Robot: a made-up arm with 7 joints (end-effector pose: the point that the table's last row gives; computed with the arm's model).
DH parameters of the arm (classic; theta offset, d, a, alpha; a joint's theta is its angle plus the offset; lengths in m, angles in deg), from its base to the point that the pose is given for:
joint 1: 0 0.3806 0 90
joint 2: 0 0.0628 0 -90
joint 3: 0 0.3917 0.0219 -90
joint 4: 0 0.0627 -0.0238 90
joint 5: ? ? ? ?
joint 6: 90 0.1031 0.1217 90
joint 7: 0 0.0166 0 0
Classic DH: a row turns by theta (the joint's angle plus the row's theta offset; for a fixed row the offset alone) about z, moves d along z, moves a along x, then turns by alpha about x.
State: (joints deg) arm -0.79 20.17 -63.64 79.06 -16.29 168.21 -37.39
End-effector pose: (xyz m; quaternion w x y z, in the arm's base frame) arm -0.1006 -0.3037 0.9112 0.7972 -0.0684 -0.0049 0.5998
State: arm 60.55 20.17 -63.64 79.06 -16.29 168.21 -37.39
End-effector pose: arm 0.2183 -0.2339 0.9112 0.3797 -0.0563 -0.0391 0.9225
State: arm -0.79 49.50 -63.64 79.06 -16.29 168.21 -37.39
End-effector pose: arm -0.3481 -0.3003 0.7959 0.7698 -0.2208 -0.2044 0.5630
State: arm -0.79 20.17 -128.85 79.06 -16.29 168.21 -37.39
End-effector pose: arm -0.3567 -0.2435 0.8168 0.9876 0.0865 -0.0830 0.1010
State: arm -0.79 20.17 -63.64 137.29 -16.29 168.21 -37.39
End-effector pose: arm -0.0058 -0.3111 0.6616 0.6355 0.3958 -0.0941 0.6562
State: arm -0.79 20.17 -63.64 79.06 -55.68 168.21 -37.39
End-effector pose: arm -0.0636 -0.2694 0.9664 0.8108 0.0248 0.3076 0.4974
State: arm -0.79 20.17 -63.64 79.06 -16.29 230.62 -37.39
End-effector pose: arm -0.0720 -0.3626 0.8020 0.6624 -0.5562 0.1353 0.4833
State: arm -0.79 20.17 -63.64 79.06 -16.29 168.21 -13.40
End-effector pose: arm -0.1006 -0.3037 0.9112 0.6551 -0.0679 0.0094 0.7524
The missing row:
joint 5: 0 0.3742 0 90
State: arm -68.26 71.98 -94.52 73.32 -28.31 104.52 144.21
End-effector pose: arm -0.5866 0.4478 0.5917 0.0195 0.6280 -0.0773 -0.7741
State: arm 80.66 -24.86 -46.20 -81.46 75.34 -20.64 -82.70
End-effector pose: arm -0.3135 0.0680 0.9826 0.2580 -0.4604 0.6314 0.5681
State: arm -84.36 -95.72 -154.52 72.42 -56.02 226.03 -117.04
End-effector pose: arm -0.0692 -0.5726 0.5911 0.0772 -0.1657 -0.9819 0.0495
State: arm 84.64 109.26 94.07 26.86 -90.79 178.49 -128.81
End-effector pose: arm -0.0115 -0.6103 0.0775 0.0467 -0.0526 0.9857 0.1534
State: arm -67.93 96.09 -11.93 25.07 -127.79 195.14 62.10
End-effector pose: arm -0.2120 0.6374 0.3570 0.9006 0.0832 0.4267 0.0056
